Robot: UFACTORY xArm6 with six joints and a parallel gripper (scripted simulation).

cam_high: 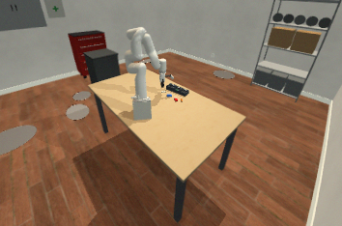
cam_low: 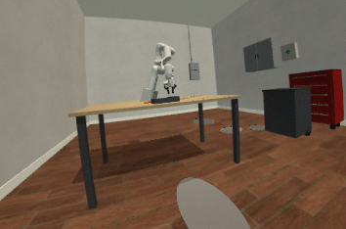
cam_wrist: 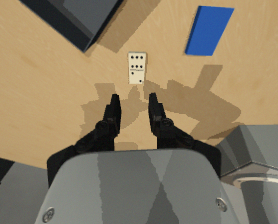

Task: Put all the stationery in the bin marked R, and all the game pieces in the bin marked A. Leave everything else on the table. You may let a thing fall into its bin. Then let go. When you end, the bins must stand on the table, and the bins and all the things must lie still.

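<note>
Right now my hand is 80 mm above the white piece, 10 mm to the left of it and 10 mm short of it. Also, from my hand: green die 130 mm ahead, 100 mm to the right, 70 mm below; then red horseshoe magnet 210 mm to the right, 80 mm below; then blue block 110 mm to the right, 80 mm below.
</note>
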